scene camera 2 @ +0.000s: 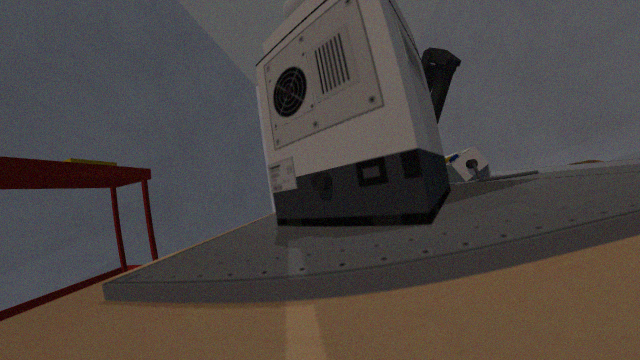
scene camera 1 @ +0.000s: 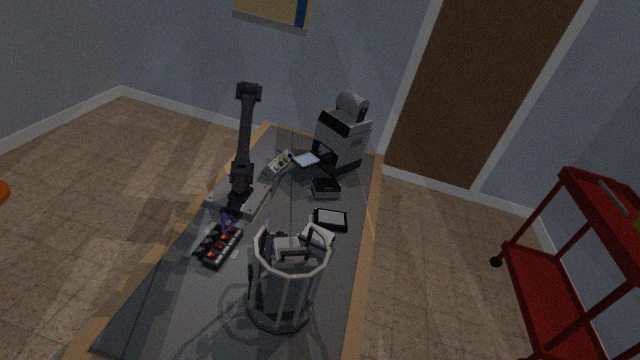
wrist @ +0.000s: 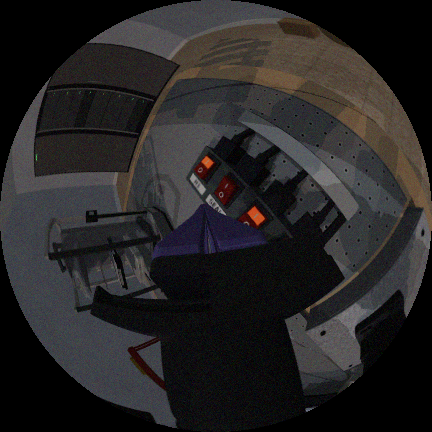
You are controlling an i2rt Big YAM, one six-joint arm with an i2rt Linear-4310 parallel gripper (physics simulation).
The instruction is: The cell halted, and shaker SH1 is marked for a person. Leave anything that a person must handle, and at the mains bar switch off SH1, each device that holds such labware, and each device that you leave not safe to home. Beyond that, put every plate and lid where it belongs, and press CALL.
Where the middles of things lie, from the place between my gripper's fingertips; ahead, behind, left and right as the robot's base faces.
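My gripper's sitting 7 cm below the round plate hotel (scene camera 1: 281, 296), and it's 14 cm to the left of it and 30 cm short of it.
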